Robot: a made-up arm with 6 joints.
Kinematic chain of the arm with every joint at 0, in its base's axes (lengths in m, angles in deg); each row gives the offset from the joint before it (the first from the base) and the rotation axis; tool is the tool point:
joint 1: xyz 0 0 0.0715 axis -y
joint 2: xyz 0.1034 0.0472 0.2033 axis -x
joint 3: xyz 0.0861 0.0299 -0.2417 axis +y
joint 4: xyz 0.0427 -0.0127 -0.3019 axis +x
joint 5: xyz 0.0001 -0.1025 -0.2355 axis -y
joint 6: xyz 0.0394 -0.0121 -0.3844 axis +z
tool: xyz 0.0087 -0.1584 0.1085
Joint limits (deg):
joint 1: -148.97..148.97
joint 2: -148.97..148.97
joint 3: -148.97..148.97
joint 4: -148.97..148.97
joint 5: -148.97..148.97
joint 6: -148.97..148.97
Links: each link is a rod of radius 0.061 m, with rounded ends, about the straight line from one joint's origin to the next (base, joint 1, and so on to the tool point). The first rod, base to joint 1, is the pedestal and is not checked.
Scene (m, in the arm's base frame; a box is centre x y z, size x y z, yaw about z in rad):
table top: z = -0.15
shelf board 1: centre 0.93 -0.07 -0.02 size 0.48 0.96 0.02 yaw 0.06
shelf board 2: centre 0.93 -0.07 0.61 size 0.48 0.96 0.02 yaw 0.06
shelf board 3: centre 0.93 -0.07 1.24 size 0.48 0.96 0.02 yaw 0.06
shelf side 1: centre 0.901 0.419 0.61 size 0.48 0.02 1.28 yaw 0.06
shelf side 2: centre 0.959 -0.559 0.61 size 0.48 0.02 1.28 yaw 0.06
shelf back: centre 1.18 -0.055 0.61 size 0.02 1 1.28 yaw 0.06
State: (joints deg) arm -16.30 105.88 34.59 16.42 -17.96 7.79
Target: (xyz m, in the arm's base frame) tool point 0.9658 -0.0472 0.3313
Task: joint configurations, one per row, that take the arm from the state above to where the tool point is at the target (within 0.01 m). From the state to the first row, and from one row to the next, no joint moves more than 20 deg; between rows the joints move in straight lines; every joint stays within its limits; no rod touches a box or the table.
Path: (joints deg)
1: -8.84 105.58 22.77 32.16 -16.61 9.65
2: -1.38 105.29 10.96 47.91 -15.25 11.51
3: 6.08 104.99 -0.86 63.65 -13.90 13.38
4: 13.54 104.69 -12.67 79.40 -12.55 15.24
5: 28.95 99.14 -21.89 93.09 -10.93 19.95
6: 44.37 93.59 -31.11 106.79 -9.31 24.66
7: 59.78 88.04 -40.34 120.49 -7.69 29.38
8: 75.20 82.49 -49.56 134.18 -6.07 34.09
9: 67.47 71.34 -49.15 116.48 -3.17 32.44
10: 59.74 60.19 -48.74 98.77 -0.27 30.79
11: 52.01 49.03 -48.33 81.06 2.63 29.15
12: 44.29 37.88 -47.92 63.36 5.53 27.50

